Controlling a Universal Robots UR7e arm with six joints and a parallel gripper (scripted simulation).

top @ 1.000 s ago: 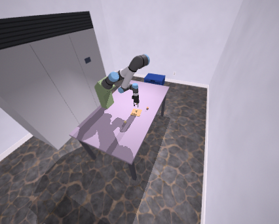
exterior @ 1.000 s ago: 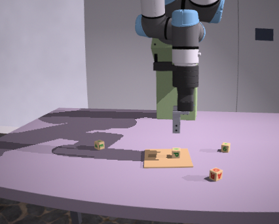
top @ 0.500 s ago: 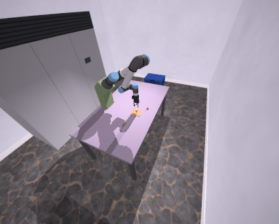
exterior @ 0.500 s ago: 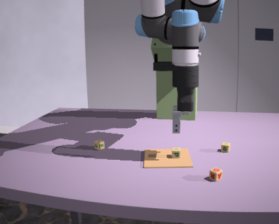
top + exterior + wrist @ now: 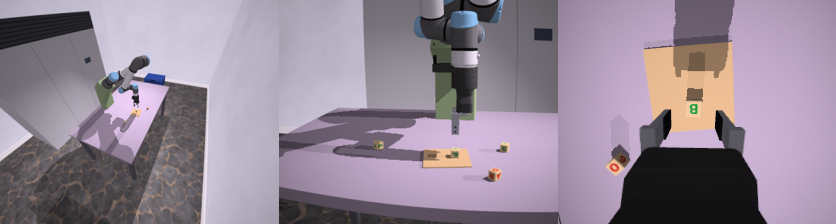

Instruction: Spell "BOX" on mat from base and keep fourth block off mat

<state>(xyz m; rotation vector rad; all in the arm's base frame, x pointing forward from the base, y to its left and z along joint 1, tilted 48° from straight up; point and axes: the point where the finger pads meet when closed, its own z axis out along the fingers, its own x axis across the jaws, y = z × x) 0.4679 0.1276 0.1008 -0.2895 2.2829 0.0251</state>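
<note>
Now: the mat 100 mm below my hand, 20 mm to the right of it and 10 mm ahead of it.
</note>
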